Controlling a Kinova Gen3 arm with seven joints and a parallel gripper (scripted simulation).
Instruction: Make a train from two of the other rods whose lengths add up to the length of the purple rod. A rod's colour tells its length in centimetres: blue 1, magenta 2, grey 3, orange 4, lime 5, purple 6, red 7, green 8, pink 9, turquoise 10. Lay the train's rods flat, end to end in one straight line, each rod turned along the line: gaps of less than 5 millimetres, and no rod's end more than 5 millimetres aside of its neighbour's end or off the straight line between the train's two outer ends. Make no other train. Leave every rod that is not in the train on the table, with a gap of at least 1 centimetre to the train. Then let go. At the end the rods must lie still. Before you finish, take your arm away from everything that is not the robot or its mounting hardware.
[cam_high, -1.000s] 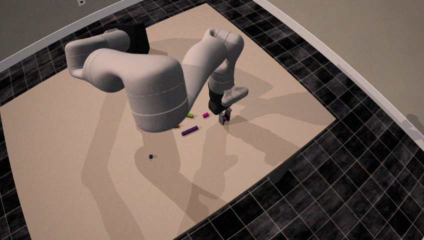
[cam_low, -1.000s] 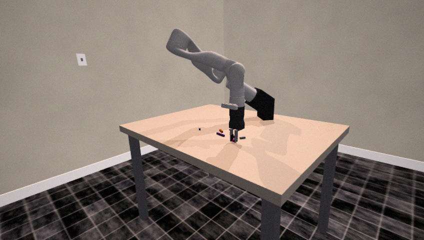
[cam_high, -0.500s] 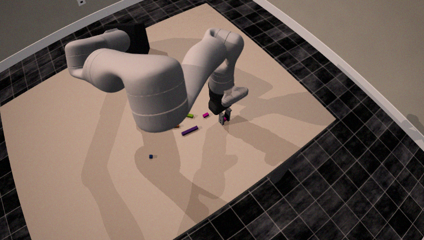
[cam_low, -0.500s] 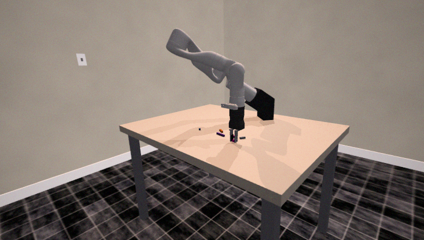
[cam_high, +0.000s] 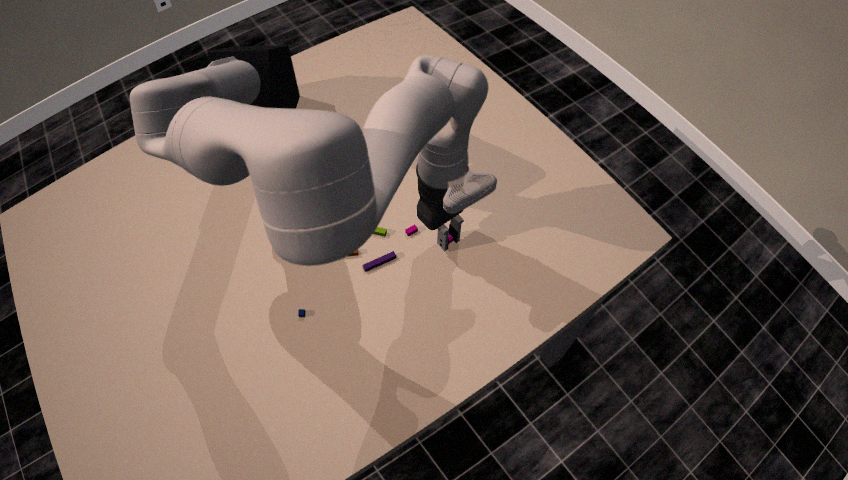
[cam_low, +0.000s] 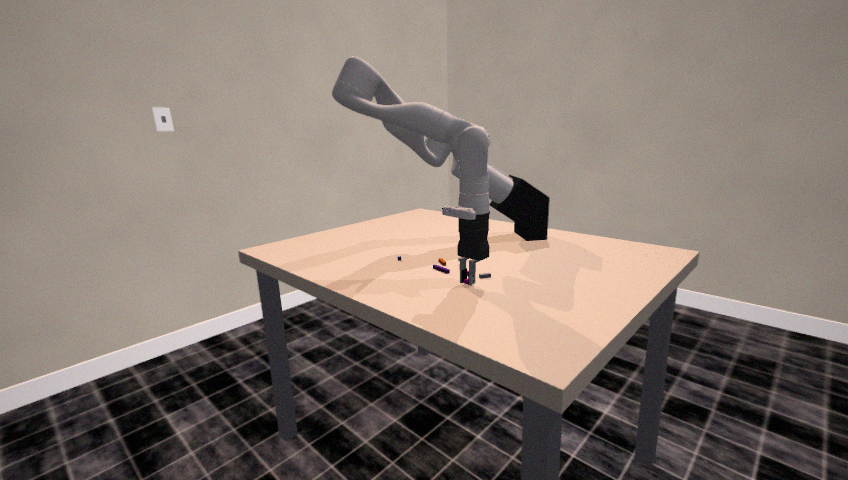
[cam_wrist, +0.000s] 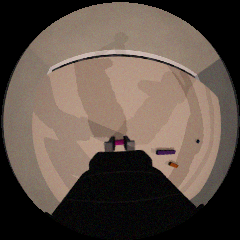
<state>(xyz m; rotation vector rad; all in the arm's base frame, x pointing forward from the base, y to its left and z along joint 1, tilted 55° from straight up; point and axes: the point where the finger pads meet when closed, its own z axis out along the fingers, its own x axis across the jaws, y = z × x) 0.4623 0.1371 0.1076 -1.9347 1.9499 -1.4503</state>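
The orange rod lies 130 mm behind my hand, 120 mm to the right of it and 20 mm below it. Round my hand: lime rod 120 mm behind, 60 mm to the right, 20 mm below; purple rod 70 mm behind, 100 mm to the right, 20 mm below; grey rod 70 mm behind, 30 mm to the left, 20 mm below.
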